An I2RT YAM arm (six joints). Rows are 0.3 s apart.
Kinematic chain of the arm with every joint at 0, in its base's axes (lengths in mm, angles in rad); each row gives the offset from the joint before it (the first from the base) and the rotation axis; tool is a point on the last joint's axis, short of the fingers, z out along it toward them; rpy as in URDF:
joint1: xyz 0 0 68 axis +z
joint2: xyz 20 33.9 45.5 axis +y
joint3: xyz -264 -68.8 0 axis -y
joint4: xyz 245 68.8 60 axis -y
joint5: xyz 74 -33.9 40.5 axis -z
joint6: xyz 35.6 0 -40.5 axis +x
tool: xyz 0 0 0 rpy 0 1.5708 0
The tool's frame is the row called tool.
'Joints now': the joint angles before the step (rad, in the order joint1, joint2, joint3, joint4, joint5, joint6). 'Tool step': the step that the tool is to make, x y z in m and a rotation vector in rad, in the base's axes. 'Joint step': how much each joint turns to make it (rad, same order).
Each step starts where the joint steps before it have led.
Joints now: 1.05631 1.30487 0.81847 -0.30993 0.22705 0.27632
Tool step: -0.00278 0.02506 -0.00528 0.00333 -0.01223 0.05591
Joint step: 0.05093 0.08812 0.04182 0.05732 0.00306 -0.01030
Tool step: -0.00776 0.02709 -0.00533 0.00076 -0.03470 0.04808
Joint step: 0.06468 0.08759 0.04588 0.05959 0.03370 -0.01097
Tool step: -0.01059 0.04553 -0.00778 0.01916 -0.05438 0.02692
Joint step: 0.08532 0.15347 0.10440 0.08371 0.07290 0.00774
